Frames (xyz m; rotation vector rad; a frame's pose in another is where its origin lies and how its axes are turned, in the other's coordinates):
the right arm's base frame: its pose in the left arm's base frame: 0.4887 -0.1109 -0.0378 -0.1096 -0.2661 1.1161
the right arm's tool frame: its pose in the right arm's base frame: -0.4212 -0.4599 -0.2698 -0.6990 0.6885 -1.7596
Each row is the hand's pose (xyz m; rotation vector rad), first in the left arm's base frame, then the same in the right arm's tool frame.
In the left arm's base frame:
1: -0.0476 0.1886 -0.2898 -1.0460 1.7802 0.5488
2: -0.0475 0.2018 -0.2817 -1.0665 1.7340 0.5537
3: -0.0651 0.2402 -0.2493 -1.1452 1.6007 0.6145
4: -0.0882 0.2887 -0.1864 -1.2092 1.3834 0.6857
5: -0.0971 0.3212 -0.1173 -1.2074 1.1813 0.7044
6: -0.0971 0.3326 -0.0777 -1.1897 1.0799 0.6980
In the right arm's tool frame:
1: -1.1587 -0.1414 0.2958 -1.2035 0.9708 1.5579
2: -1.1650 -0.1396 0.3099 -1.1949 0.9209 1.5550
3: -1.1930 -0.1514 0.3535 -1.1967 0.7545 1.5797
4: -1.2227 -0.1792 0.4256 -1.1418 0.5193 1.6041
5: -1.2301 -0.2083 0.4963 -1.0315 0.3406 1.5940
6: -1.2261 -0.2250 0.5338 -0.9598 0.2626 1.5769

